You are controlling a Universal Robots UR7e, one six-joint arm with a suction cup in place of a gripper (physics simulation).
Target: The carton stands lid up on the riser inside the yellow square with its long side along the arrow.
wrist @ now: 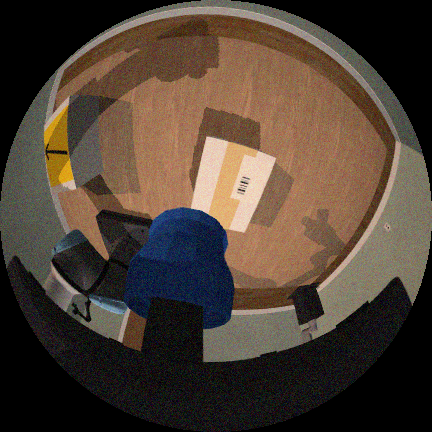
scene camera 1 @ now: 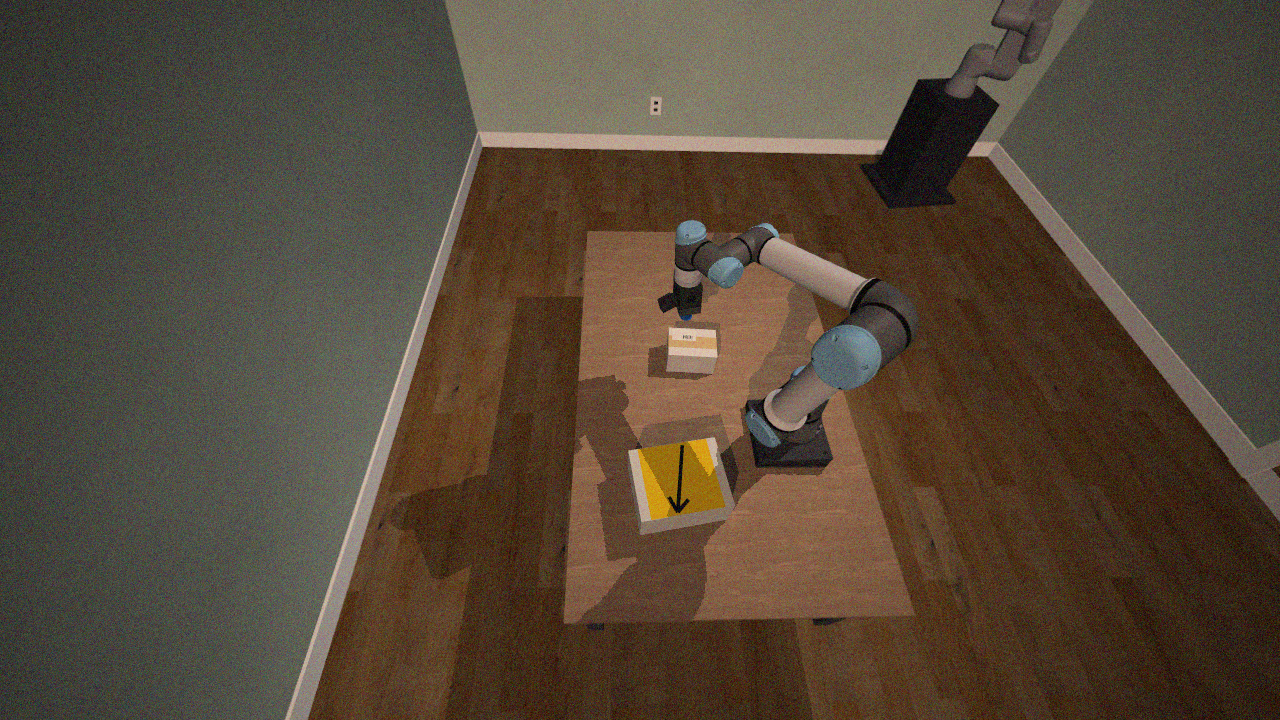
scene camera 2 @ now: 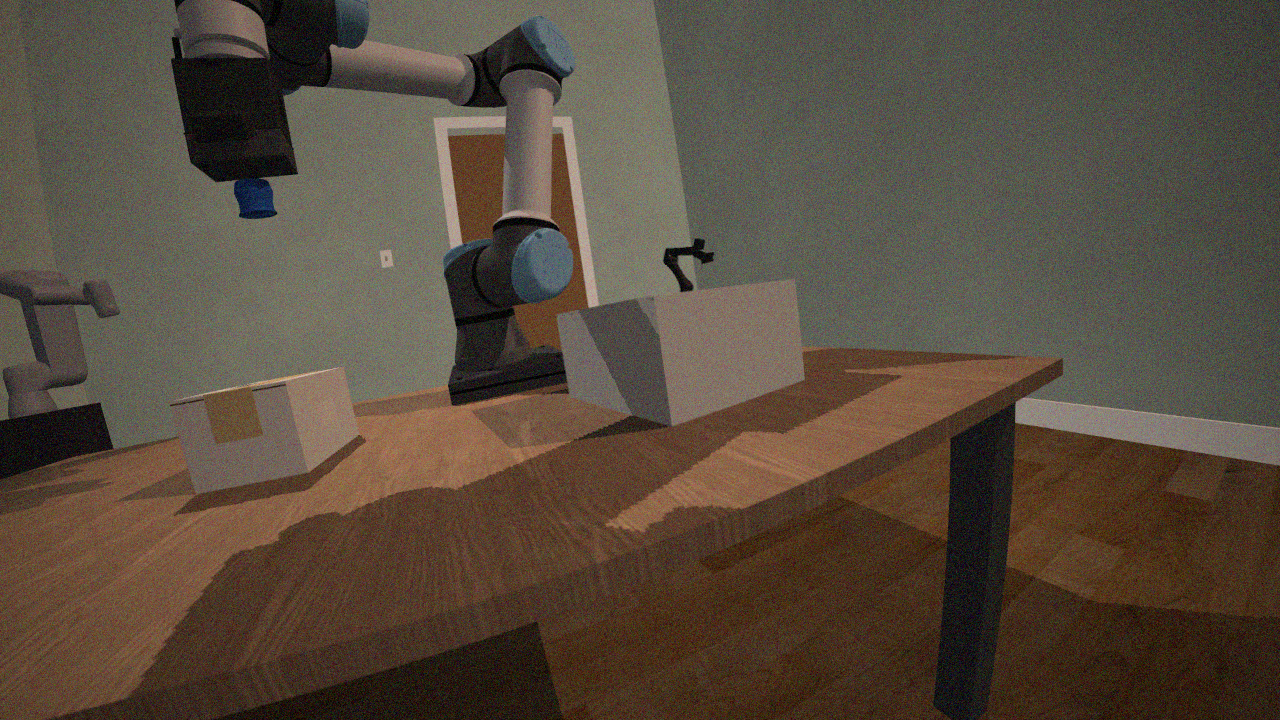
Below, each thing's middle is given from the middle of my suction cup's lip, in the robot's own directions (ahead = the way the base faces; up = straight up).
Labels:
I see the carton (scene camera 2: 277, 428) 24 cm below my suction cup, 5 cm behind it and 3 cm to the right of it. Also, from my suction cup: grey riser (scene camera 2: 671, 358): 43 cm to the left, 23 cm below, 8 cm ahead.

